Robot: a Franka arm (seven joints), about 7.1 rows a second.
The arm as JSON. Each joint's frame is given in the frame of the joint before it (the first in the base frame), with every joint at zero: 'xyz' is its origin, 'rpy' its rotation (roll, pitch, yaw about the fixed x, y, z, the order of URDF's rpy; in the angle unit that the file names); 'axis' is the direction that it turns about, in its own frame. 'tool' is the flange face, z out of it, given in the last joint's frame.
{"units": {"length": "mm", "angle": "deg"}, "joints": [
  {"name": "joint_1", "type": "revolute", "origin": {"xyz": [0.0, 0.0, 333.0], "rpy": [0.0, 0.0, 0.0]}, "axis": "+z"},
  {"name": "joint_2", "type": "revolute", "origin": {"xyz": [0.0, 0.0, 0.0], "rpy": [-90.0, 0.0, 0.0]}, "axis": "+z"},
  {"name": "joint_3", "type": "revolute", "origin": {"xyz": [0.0, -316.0, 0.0], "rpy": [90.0, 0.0, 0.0]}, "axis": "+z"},
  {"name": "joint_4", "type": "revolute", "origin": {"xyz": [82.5, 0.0, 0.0], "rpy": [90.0, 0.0, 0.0]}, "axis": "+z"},
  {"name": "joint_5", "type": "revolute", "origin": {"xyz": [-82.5, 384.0, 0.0], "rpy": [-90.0, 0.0, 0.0]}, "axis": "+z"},
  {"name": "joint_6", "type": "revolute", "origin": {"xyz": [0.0, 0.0, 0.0], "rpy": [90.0, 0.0, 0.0]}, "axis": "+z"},
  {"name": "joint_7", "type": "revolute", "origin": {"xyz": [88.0, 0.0, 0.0], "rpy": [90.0, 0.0, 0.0]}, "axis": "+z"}
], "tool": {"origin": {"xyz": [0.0, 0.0, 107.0], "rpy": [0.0, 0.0, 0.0]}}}
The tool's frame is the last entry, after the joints.
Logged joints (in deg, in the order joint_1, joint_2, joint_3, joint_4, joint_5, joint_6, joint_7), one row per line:
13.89 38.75 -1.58 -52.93 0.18 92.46 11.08
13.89 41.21 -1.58 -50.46 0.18 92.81 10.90
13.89 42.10 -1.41 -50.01 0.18 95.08 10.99
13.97 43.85 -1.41 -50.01 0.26 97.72 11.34
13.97 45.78 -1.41 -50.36 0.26 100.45 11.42
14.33 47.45 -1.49 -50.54 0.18 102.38 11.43
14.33 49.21 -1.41 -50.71 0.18 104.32 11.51
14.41 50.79 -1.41 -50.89 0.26 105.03 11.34
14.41 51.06 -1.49 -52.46 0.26 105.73 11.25
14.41 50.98 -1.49 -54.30 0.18 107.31 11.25
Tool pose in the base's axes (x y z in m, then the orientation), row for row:
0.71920 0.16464 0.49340 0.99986 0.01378 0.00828 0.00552
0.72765 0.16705 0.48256 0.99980 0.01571 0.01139 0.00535
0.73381 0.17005 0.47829 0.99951 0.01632 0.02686 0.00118
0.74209 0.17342 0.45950 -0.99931 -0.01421 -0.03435 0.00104
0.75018 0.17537 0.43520 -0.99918 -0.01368 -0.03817 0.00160
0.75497 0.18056 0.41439 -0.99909 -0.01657 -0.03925 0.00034
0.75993 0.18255 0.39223 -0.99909 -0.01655 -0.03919 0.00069
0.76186 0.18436 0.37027 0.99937 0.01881 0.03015 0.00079
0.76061 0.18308 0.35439 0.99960 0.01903 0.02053 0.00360
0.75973 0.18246 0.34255 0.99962 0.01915 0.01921 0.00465
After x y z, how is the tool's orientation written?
As a quaternion, x y z w.
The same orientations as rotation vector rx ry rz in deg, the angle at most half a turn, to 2 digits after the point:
179.34 2.47 1.49
179.35 2.82 2.04
179.78 2.94 4.83
-179.76 -2.56 -6.18
-179.67 -2.46 -6.86
-179.80 -2.98 -7.06
-179.76 -2.98 -7.05
179.80 3.38 5.42
179.52 3.42 3.69
179.40 3.44 3.45

